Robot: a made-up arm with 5 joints. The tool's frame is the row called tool.
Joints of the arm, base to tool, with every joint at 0 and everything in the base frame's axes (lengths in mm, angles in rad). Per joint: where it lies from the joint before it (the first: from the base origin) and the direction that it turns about. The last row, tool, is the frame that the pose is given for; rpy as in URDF.
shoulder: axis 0 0 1 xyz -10.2 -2.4 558.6
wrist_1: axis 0 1 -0.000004 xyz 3.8 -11 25.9
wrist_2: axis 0 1 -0.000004 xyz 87.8 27.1 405
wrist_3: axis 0 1 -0.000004 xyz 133.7 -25.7 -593
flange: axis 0 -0.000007 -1 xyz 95.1 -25.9 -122.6
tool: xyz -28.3 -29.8 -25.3 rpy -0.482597 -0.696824 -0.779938
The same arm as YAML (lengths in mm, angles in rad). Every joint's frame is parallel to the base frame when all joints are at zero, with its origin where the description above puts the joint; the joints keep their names.
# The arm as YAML. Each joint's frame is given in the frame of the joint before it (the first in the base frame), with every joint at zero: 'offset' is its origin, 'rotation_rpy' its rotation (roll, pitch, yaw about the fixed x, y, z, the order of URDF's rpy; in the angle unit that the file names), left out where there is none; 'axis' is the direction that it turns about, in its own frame. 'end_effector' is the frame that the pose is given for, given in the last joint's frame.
length_unit: mm
angle_unit: rad
chain:
  - id: shoulder
    offset: [-10.2, -2.4, 558.6]
    axis: [0.0, 0.0, 1.0]
  - id: wrist_1
    offset: [3.8, -11.0, 25.9]
    axis: [0.0, 1.0, 0.0]
  - id: wrist_2
    offset: [87.8, 27.1, 405.0]
    axis: [0.0, 1.0, 0.0]
  - id: wrist_3
    offset: [133.7, -25.7, -593.0]
    axis: [0.0, 1.0, 0.0]
  - id: flange
    offset: [95.1, -25.9, -122.6]
    axis: [0.0, 0.0, -1.0]
end_effector:
  offset: [-28.3, -29.8, -25.3]
  rotation_rpy: [-0.4826, -0.6968, -0.7799]

